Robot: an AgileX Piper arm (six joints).
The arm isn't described. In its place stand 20 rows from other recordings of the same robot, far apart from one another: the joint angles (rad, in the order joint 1, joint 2, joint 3, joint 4, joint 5, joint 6), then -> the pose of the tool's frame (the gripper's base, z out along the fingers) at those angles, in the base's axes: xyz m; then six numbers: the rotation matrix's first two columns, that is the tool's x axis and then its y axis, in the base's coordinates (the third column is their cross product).
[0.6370 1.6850 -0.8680 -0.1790 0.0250 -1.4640] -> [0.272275 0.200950 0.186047 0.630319 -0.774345 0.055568 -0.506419 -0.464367 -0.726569]
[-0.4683 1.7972 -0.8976 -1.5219 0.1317 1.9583] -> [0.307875 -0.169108 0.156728 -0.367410 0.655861 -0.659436 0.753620 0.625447 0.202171]
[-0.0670 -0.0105 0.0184 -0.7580 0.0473 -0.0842] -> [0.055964 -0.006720 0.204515 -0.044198 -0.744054 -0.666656 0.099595 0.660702 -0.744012]
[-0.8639 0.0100 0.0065 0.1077 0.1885 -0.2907] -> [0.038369 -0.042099 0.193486 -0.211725 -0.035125 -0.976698 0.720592 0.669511 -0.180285]
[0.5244 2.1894 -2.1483 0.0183 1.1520 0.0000] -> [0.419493 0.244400 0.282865 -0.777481 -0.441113 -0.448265 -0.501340 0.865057 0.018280]
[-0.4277 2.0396 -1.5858 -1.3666 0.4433 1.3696] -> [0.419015 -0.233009 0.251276 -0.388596 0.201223 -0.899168 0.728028 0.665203 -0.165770]
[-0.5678 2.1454 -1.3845 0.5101 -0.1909 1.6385] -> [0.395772 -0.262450 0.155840 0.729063 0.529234 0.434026 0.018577 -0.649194 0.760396]
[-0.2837 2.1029 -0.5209 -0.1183 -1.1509 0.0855] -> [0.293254 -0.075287 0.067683 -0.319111 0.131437 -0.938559 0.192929 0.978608 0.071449]
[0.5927 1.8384 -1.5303 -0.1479 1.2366 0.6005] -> [0.315529 0.197227 0.262148 -0.984455 -0.037269 -0.171640 -0.027893 0.998001 -0.056717]
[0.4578 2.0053 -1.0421 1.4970 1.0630 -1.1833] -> [0.283539 0.228107 0.146613 -0.886037 -0.308384 -0.346177 -0.438579 0.315481 0.841499]
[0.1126 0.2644 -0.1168 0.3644 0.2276 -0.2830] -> [0.075150 0.015862 0.216382 -0.281436 0.041122 -0.958699 -0.168915 0.981357 0.091681]
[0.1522 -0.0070 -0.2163 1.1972 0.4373 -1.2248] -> [0.026357 0.040342 0.268980 0.171890 -0.031613 -0.984609 -0.515444 0.848865 -0.117239]
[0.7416 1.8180 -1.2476 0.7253 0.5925 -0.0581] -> [0.263322 0.286926 0.221587 -0.931258 -0.166978 -0.323847 -0.332824 0.751543 0.569571]
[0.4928 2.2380 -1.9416 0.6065 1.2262 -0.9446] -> [0.391321 0.265549 0.215153 -0.328072 -0.803747 -0.496347 -0.938892 0.219493 0.265152]
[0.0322 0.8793 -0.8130 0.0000 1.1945 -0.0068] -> [0.135029 0.004349 0.308462 -0.921430 -0.036484 -0.386829 -0.038461 0.999257 -0.002630]
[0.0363 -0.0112 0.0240 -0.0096 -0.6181 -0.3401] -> [0.035602 0.001799 0.257112 0.613632 -0.318882 -0.722337 0.179394 0.947203 -0.265753]
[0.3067 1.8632 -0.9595 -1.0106 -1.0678 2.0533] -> [0.329503 0.175200 0.211646 -0.903500 0.406358 -0.136240 -0.110726 0.085776 0.990142]
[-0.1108 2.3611 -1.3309 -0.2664 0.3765 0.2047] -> [0.412967 -0.054807 0.016794 -0.964583 0.063440 -0.256038 0.092932 0.990145 -0.104772]
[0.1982 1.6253 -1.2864 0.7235 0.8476 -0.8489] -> [0.332155 0.112775 0.297202 -0.617995 -0.402597 -0.675277 -0.680640 0.703855 0.203268]
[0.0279 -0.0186 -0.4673 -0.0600 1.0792 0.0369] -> [-0.004656 -0.004942 0.266804 -0.483747 -0.004957 -0.875194 0.022518 0.999582 -0.018108]
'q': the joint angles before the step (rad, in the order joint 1, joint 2, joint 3, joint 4, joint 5, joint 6). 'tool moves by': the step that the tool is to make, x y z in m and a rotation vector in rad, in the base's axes. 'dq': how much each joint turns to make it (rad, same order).
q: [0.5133 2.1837 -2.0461 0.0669 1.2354 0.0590]
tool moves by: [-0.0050 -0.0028 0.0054 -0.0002 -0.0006 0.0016]
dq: [0.0000 -0.0272 0.0264 0.0000 0.0004 -0.0016]
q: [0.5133 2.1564 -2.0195 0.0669 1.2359 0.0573]
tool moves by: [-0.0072 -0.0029 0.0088 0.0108 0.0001 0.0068]
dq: [0.0000 -0.0369 0.0298 0.0116 0.0025 -0.0075]
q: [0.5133 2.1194 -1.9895 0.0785 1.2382 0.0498]
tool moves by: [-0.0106 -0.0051 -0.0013 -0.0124 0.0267 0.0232]
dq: [0.0000 -0.0412 0.0722 0.0090 0.0002 -0.0247]
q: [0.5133 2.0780 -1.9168 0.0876 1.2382 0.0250]
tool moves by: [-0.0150 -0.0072 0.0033 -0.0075 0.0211 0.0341]
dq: [0.0000 -0.0617 0.0869 0.0128 0.0001 -0.0364]
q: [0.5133 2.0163 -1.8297 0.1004 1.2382 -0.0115]
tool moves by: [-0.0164 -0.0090 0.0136 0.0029 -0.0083 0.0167]
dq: [0.0000 -0.0792 0.0721 0.0026 0.0001 -0.0175]
